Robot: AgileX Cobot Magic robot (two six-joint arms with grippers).
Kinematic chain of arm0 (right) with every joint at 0, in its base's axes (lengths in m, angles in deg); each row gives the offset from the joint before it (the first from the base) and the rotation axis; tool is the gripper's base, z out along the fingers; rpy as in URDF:
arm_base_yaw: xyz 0 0 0.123 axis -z
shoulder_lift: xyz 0 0 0 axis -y
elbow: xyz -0.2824 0 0.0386 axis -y
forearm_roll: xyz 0.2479 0 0.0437 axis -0.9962 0 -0.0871
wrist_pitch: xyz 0 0 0 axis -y
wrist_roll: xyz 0.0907 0 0.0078 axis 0.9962 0 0.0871
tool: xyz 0 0 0 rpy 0 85 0
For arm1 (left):
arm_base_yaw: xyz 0 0 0.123 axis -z
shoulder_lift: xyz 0 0 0 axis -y
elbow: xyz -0.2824 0 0.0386 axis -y
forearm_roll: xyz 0.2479 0 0.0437 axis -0.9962 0 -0.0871
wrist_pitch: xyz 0 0 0 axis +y
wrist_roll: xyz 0.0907 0 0.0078 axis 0.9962 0 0.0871
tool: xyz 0 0 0 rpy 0 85 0
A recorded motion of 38 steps. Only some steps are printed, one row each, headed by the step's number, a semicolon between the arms.
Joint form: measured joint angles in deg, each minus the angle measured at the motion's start. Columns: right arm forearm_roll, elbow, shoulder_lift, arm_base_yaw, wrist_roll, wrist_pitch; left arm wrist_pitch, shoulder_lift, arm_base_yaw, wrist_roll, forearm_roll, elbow.
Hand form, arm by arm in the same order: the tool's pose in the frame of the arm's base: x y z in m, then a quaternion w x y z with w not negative. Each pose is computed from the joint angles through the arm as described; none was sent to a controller.
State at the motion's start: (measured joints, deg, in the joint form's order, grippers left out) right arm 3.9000 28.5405 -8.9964 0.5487 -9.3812 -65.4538; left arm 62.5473 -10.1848 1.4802 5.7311 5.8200 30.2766
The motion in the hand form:
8: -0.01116 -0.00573 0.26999 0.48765 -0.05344 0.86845 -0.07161; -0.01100 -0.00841 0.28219 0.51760 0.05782 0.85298 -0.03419
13: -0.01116 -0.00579 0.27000 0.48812 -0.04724 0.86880 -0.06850; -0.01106 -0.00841 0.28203 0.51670 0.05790 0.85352 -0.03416
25: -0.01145 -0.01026 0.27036 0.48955 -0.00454 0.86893 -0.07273; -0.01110 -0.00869 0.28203 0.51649 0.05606 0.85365 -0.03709
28: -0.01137 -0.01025 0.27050 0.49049 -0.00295 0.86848 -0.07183; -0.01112 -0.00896 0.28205 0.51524 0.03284 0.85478 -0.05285
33: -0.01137 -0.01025 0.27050 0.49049 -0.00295 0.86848 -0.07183; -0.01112 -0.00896 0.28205 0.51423 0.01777 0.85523 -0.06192
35: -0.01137 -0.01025 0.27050 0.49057 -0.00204 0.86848 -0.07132; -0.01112 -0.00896 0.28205 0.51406 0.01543 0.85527 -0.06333
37: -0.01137 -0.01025 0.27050 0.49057 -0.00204 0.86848 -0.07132; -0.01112 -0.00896 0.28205 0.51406 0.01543 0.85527 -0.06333
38: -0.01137 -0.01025 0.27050 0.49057 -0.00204 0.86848 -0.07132; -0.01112 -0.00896 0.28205 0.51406 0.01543 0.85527 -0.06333
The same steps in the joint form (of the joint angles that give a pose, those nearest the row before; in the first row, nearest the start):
8: 0.13 0.00 10.00 0.00 1.38 -0.15; 0.70 10.31 0.00 0.00 0.31 0.07
13: 0.18 0.00 9.99 0.00 2.19 -0.15; 0.81 10.31 0.00 0.00 0.31 0.07
25: 3.28 0.00 9.99 0.00 7.51 -0.15; 0.83 10.31 0.00 -0.27 0.51 0.07
28: 3.28 0.00 10.00 0.00 7.72 -0.04; 0.83 10.30 0.00 -3.40 0.70 0.07
33: 3.28 0.00 10.00 0.00 7.72 -0.04; 0.83 10.30 0.00 -5.42 0.70 0.07
35: 3.28 0.00 10.00 0.00 7.84 -0.04; 0.83 10.30 0.00 -5.73 0.70 0.07
37: 3.28 0.00 10.00 0.00 7.84 -0.04; 0.83 10.30 0.00 -5.73 0.70 0.07
38: 3.28 0.00 10.00 0.00 7.84 -0.04; 0.83 10.30 0.00 -5.73 0.70 0.07

